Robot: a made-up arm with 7 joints.
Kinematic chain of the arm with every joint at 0, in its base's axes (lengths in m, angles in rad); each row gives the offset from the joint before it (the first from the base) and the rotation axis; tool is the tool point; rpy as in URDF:
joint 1: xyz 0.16 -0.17 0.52 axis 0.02 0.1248 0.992
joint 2: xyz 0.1 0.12 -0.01 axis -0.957 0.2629 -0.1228
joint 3: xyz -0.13 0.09 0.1 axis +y
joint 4: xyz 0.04 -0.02 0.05 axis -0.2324 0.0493 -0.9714
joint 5: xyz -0.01 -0.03 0 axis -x
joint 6: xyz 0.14 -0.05 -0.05 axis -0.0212 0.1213 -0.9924
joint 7: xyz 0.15 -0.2 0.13 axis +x
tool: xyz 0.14 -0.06 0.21 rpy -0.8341 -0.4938 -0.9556
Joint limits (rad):
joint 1: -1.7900..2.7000
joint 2: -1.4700..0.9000
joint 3: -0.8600..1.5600
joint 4: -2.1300..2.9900
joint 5: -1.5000..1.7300
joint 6: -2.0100..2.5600
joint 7: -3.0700..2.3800
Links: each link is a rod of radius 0.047 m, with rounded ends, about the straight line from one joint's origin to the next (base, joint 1, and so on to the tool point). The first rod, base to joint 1, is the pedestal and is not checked.
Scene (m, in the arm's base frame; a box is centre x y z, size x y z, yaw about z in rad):
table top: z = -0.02
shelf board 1: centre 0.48 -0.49 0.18 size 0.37 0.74 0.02 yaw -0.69
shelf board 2: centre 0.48 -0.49 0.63 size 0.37 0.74 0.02 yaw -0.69
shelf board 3: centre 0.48 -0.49 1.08 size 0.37 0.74 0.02 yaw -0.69
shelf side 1: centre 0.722 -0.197 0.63 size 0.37 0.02 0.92 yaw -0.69
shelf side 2: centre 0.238 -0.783 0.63 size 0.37 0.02 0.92 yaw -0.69
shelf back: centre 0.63 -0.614 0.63 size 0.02 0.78 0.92 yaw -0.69
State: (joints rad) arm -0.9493 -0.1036 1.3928 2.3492 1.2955 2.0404 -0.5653
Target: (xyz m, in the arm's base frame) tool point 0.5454 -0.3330 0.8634
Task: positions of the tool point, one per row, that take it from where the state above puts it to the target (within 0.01 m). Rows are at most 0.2 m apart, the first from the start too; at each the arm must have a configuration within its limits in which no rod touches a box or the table.
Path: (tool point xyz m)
1: 0.4862 -0.2792 0.3405
2: 0.4338 -0.2259 0.3262
3: 0.3804 -0.1920 0.3312
4: 0.3321 -0.1718 0.3504
5: 0.2899 -0.1600 0.3785
6: 0.3676 -0.0464 0.3604
7: 0.4495 0.0359 0.4469
8: 0.4923 0.0397 0.6048
9: 0.4532 -0.0366 0.7672
10: 0.3216 -0.1483 0.8634
11: 0.3934 -0.1843 0.8774
12: 0.4551 -0.2289 0.8795
13: 0.5054 -0.2794 0.8735
14: 0.5454 -0.3330 0.8634

